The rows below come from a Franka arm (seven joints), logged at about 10 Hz.
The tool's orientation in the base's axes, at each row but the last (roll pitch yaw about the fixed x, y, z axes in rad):
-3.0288 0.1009 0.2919
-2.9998 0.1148 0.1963
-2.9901 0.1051 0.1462
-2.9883 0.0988 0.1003
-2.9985 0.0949 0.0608
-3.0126 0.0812 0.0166
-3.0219 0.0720 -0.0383
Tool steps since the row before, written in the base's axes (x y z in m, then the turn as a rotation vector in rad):
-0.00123 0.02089 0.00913 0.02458 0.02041 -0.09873
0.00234 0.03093 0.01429 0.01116 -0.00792 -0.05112
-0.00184 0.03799 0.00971 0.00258 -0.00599 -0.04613
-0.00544 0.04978 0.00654 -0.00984 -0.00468 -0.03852
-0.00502 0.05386 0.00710 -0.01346 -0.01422 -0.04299
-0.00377 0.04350 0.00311 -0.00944 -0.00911 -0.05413
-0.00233 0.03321 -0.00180 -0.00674 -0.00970 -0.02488
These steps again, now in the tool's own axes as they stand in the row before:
0.00389 -0.02131 -0.00722 0.03921 -0.00167 0.09606
0.00664 -0.03172 -0.01078 0.01519 0.01687 0.04780
0.00267 -0.03894 -0.00422 0.00651 0.01313 0.04422
-0.00107 -0.05047 0.00126 -0.00641 0.00964 0.03832
-0.00240 -0.05450 0.00088 -0.01016 0.01954 0.04179
-0.00329 -0.04356 0.00277 -0.00517 0.01592 0.05312
-0.00346 -0.03261 0.00599 -0.00456 0.01290 0.02390

